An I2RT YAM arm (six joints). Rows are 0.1 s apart.
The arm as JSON. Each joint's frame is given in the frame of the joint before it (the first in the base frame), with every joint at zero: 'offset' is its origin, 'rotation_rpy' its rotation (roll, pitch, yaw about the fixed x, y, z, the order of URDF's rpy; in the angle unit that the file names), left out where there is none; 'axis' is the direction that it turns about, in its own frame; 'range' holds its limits. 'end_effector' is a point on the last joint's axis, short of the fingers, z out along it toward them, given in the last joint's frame.
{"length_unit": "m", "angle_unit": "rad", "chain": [
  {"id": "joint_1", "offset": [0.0, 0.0, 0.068], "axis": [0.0, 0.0, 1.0], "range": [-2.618, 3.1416]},
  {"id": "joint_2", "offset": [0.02, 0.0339, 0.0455], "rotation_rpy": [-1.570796, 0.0, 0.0], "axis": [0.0, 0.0, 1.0], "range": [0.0, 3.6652]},
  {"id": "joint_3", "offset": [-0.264, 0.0, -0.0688], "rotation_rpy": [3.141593, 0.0, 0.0], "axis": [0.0, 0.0, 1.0], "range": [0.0, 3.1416]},
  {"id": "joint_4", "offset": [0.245, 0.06, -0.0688], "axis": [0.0, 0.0, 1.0], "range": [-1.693, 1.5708]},
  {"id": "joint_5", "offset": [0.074, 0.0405, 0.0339], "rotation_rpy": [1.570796, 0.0, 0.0], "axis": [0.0, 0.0, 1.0], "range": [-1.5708, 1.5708]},
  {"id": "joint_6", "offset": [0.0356, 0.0, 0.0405], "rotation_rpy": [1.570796, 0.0, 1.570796], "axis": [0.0, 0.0, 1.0], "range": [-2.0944, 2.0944]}
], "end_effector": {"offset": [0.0, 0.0, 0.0], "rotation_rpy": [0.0, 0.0, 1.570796]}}
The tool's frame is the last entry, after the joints.
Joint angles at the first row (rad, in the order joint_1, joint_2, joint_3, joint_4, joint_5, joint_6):
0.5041, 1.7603, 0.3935, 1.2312, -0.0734, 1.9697
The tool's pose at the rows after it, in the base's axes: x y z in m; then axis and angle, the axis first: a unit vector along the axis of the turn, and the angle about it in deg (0 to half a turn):
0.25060 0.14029 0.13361 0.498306 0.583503 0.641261 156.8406
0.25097 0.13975 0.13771 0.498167 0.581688 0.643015 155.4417
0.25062 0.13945 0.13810 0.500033 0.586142 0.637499 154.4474
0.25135 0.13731 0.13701 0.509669 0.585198 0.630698 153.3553
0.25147 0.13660 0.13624 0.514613 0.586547 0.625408 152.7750
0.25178 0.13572 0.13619 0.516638 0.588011 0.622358 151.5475
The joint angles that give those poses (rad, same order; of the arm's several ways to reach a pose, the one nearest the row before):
0.5041, 1.7451, 0.3977, 1.2167, -0.0501, 1.9617
0.5041, 1.7279, 0.4000, 1.2076, -0.0318, 1.9488
0.5057, 1.7191, 0.4000, 1.1897, -0.0170, 1.9331
0.5007, 1.7176, 0.3992, 1.1774, 0.0055, 1.9289
0.4999, 1.7157, 0.3992, 1.1656, 0.0185, 1.9244
0.4988, 1.7149, 0.3988, 1.1641, 0.0353, 1.9102

